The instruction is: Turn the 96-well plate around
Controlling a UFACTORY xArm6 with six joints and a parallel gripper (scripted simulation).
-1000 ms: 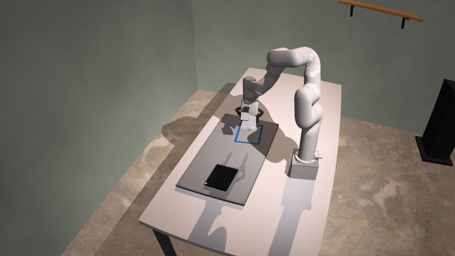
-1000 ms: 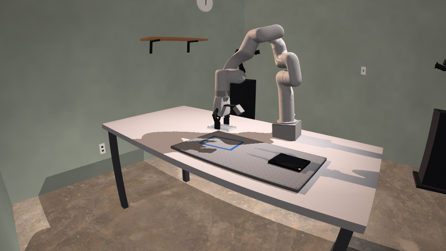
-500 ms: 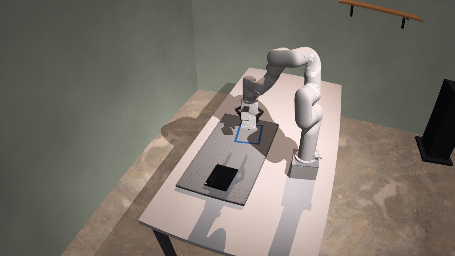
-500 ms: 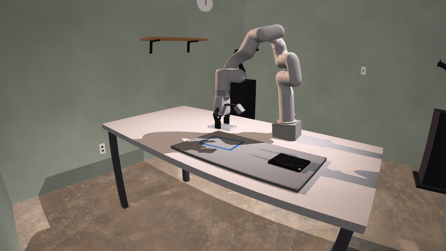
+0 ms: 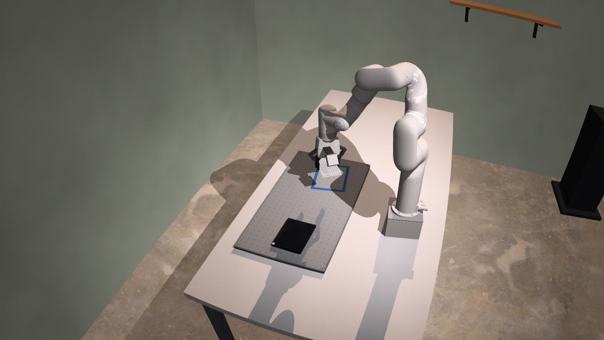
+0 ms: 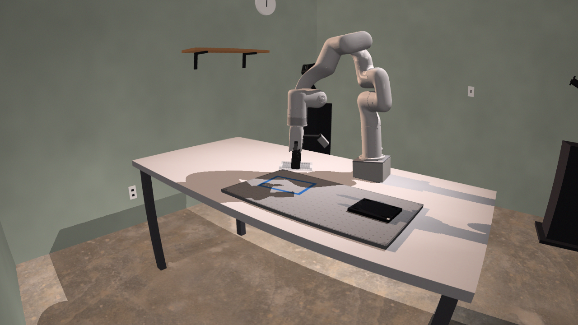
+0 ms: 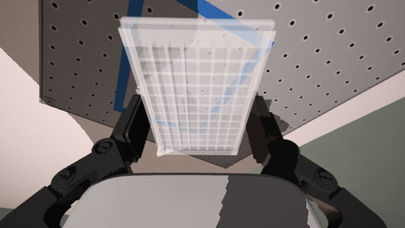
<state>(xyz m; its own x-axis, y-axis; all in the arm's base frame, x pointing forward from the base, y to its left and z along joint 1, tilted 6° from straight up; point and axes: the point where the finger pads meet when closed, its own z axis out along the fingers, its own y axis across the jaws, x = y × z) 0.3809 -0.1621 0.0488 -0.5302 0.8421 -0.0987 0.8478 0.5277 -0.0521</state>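
The black plate nest N1 lies 360 mm to the left of my hand, 90 mm below it and 30 mm ahead of it. Round my hand: white A1 label (430 mm to the left, 90 mm below, 90 mm ahead); clear 96-well plate (10 mm below).
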